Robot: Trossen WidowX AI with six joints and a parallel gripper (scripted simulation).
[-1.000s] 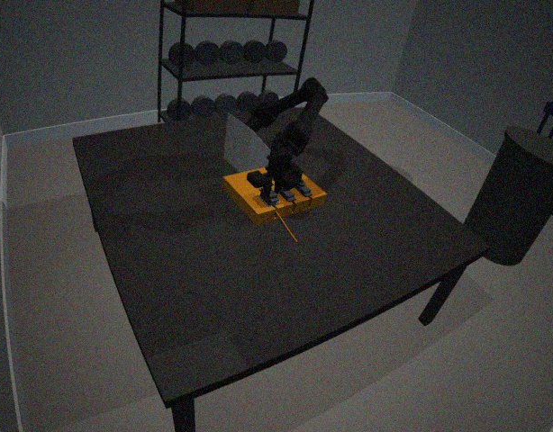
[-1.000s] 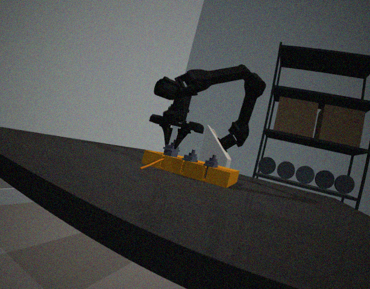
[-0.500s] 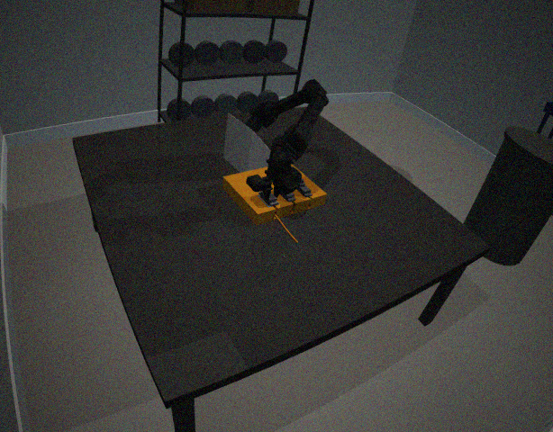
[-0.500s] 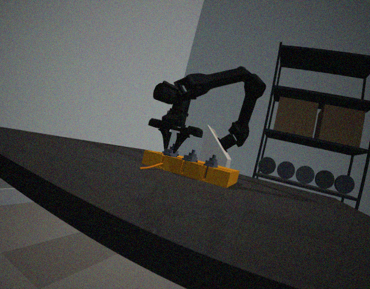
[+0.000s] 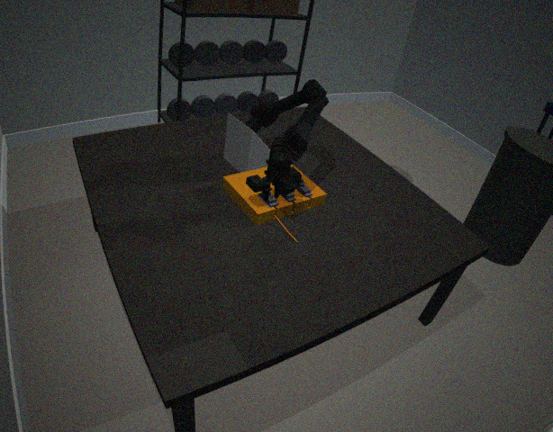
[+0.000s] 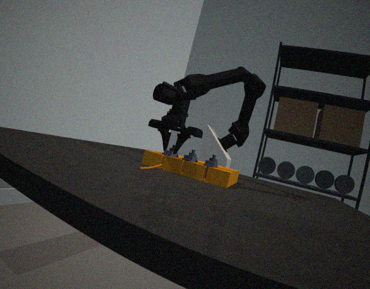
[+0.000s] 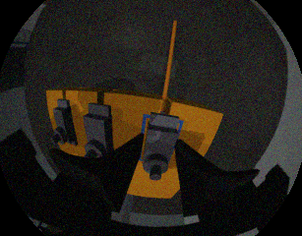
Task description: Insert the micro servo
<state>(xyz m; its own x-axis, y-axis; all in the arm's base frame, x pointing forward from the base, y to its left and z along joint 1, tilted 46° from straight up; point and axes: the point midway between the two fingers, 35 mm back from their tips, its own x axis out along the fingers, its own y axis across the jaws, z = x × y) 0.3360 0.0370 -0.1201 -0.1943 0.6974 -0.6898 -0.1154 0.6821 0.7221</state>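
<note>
Now: the orange deck 13 cm behind my gripper tip, 6 cm to the left of it and 3 cm below it.
</note>
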